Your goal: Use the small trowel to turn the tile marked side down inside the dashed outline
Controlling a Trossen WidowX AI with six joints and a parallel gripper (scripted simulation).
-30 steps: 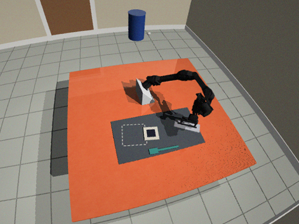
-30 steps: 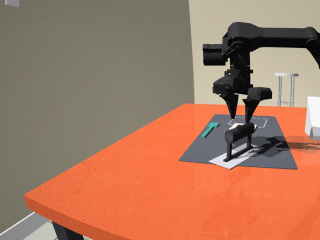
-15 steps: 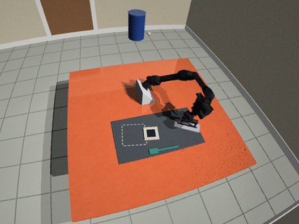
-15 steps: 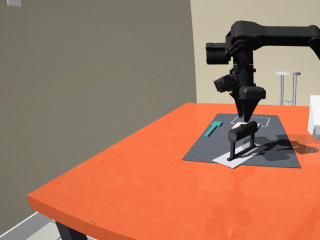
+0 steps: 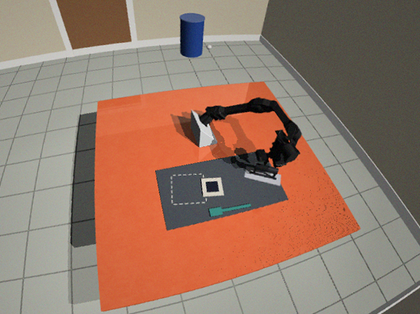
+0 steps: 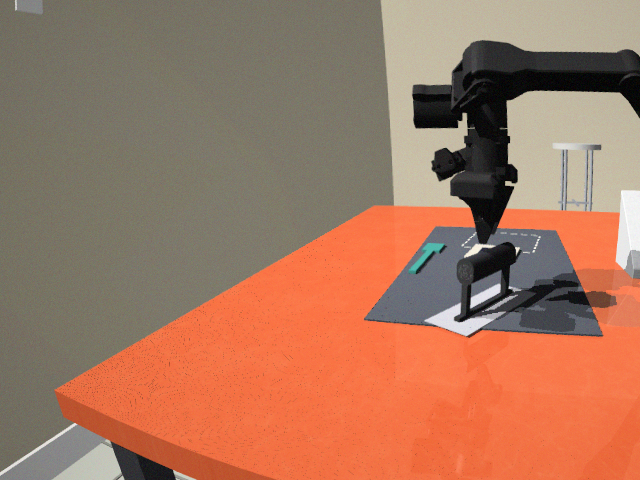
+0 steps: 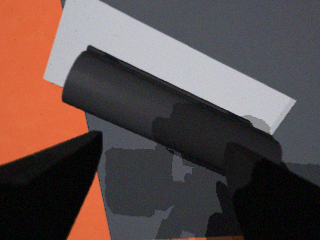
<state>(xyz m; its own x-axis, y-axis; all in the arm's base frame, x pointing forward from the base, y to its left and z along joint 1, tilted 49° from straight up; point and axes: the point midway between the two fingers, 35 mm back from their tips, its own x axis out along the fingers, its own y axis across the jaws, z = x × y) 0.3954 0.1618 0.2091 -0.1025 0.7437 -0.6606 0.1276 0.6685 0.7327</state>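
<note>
My gripper tip is 7 cm above the trowel, 3 cm to the left of it and 1 cm past it. Also, from my gripper tip: dark grey mat: 25 cm to the right, 13 cm below, 1 cm ahead; then tile: 30 cm to the right, 10 cm below, 1 cm ahead; then teal flat tool: 27 cm to the right, 15 cm ahead, 10 cm below.
</note>
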